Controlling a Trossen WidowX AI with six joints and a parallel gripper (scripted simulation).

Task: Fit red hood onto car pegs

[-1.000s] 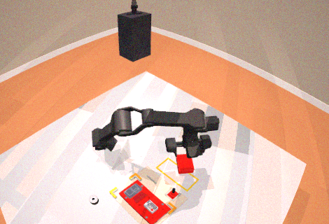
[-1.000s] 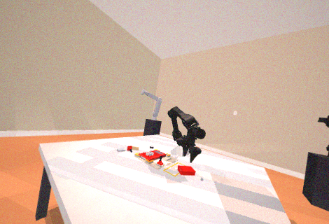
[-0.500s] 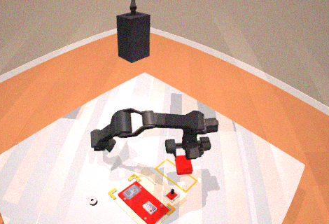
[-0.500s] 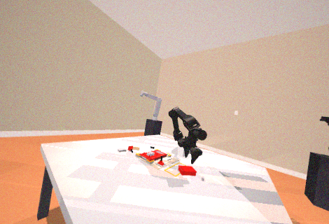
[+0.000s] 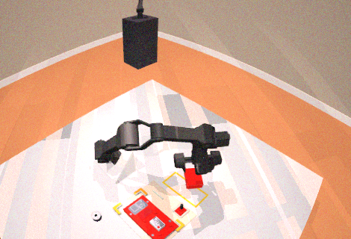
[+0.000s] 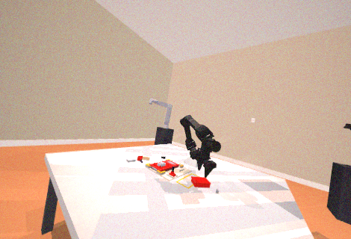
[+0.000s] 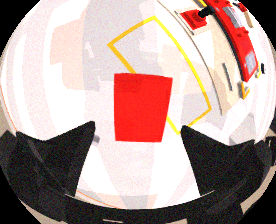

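The red hood is 5 cm below my gripper tip.
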